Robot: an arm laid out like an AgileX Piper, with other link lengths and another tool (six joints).
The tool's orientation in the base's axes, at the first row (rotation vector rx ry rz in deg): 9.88, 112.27, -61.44
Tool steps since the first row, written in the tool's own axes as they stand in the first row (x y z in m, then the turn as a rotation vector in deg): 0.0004, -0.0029, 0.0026, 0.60, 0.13, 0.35; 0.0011, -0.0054, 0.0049, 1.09, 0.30, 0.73; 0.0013, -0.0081, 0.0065, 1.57, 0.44, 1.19; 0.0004, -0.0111, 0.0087, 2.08, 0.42, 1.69; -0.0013, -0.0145, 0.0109, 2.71, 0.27, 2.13; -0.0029, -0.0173, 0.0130, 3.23, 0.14, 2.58; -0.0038, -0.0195, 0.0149, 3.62, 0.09, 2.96; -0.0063, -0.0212, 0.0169, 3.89, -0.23, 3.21; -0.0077, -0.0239, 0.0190, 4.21, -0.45, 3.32
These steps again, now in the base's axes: 0.0000, -0.0038, 0.0008, -0.08, -0.34, -0.61; -0.0002, -0.0073, 0.0013, -0.06, -0.64, -1.18; -0.0006, -0.0102, 0.0024, 0.00, -1.02, -1.74; -0.0002, -0.0134, 0.0044, -0.01, -1.54, -2.23; 0.0006, -0.0167, 0.0072, -0.19, -2.13, -2.72; 0.0015, -0.0195, 0.0096, -0.29, -2.68, -3.14; 0.0022, -0.0221, 0.0112, -0.32, -3.09, -3.49; 0.0042, -0.0239, 0.0136, -0.48, -3.55, -3.56; 0.0050, -0.0268, 0.0158, -0.71, -3.85, -3.69
